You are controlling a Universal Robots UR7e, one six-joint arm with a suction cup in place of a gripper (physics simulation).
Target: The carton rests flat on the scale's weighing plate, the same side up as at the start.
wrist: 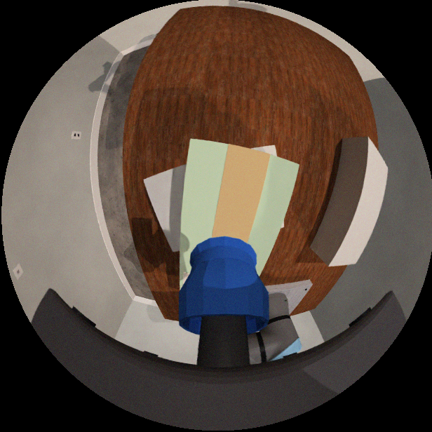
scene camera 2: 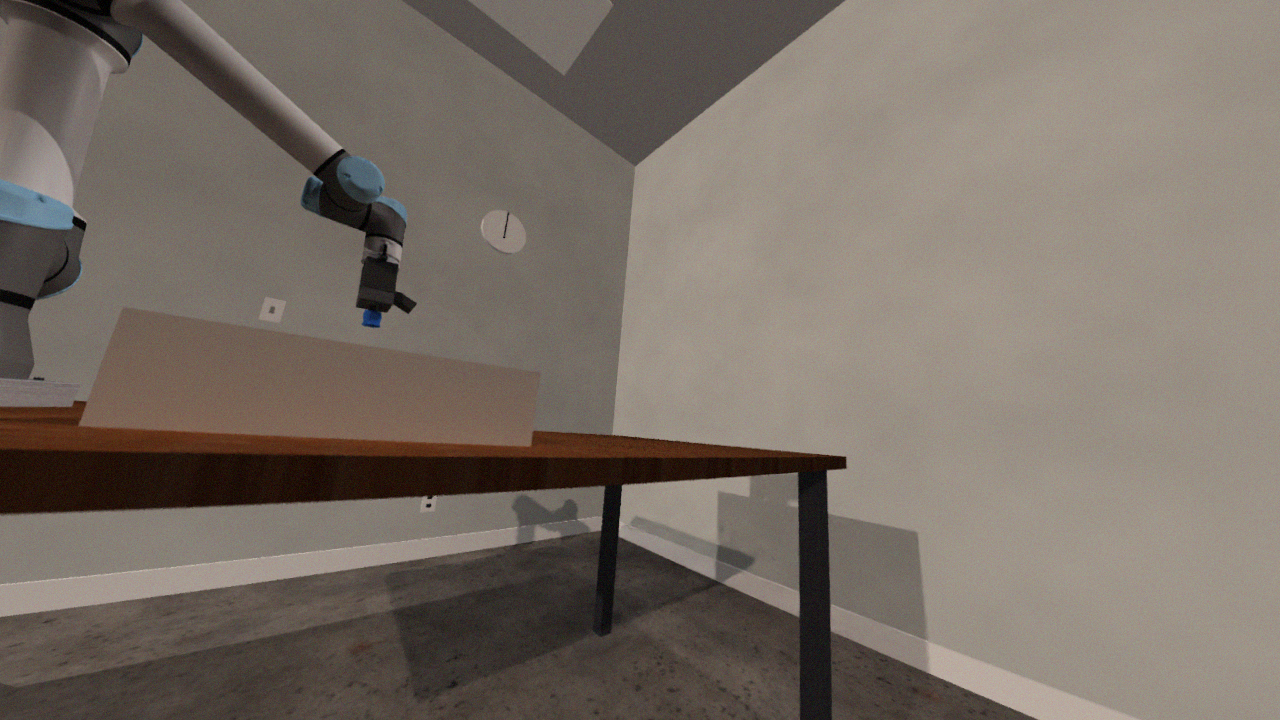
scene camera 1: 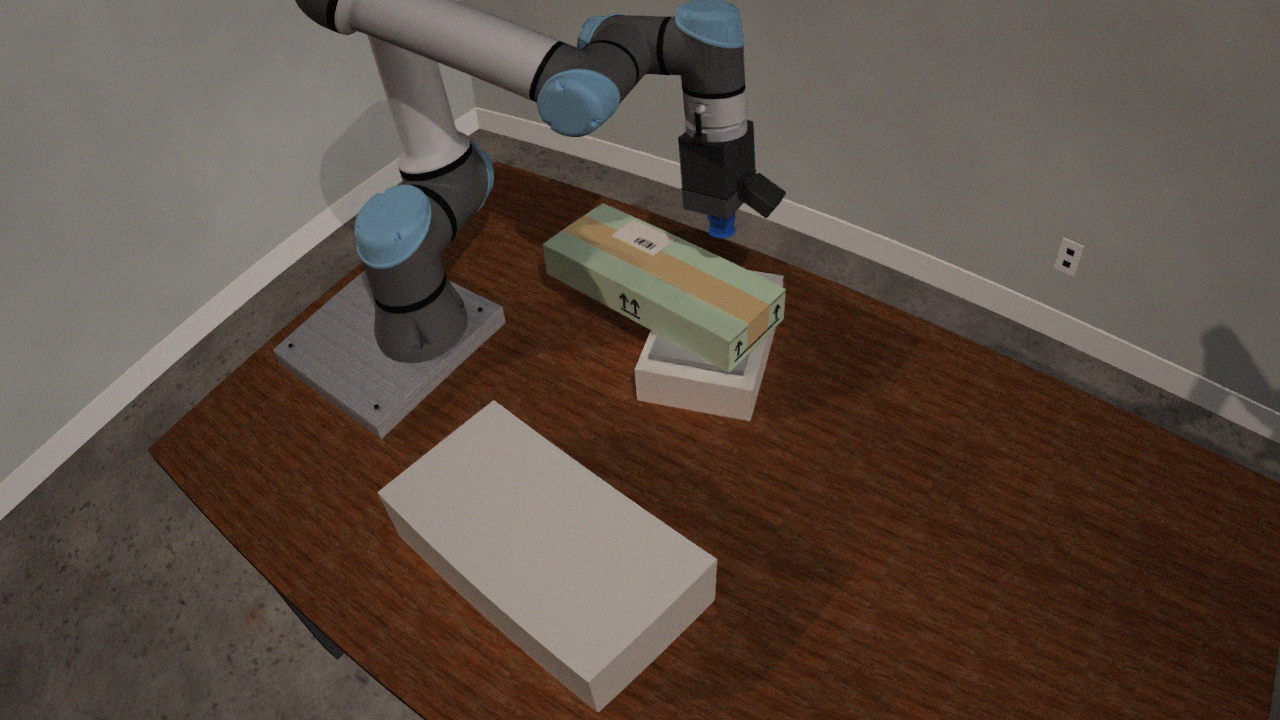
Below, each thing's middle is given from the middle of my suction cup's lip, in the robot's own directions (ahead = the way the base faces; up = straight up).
The white scale (scene camera 1: 667, 374) lies 200 mm below my suction cup and 10 mm behind it. Round my suction cup: large white block (scene camera 1: 591, 586): 430 mm to the right, 190 mm below.
